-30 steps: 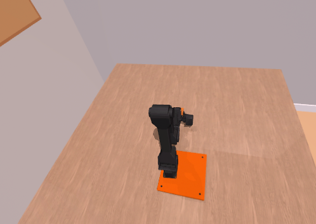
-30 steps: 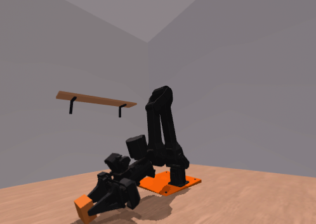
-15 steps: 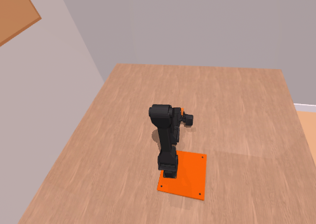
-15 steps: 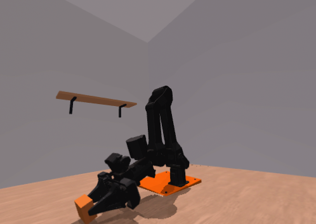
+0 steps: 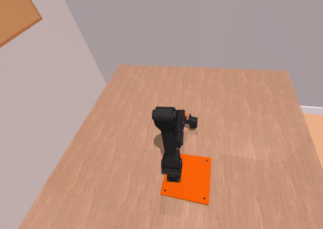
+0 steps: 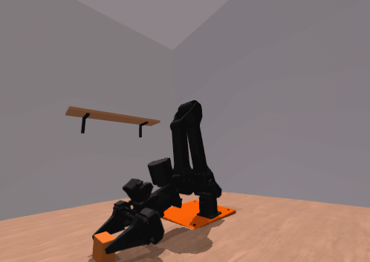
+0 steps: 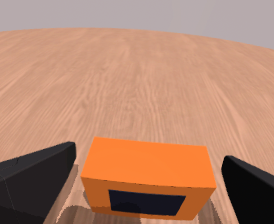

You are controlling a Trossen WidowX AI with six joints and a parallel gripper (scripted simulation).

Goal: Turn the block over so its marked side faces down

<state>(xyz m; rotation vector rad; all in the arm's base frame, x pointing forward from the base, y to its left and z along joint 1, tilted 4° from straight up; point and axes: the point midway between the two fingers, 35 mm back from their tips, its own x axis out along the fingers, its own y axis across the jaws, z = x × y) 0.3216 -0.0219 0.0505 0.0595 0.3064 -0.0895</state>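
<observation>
Now: gripper tip 20 mm past the block and 10 mm above it.
</observation>
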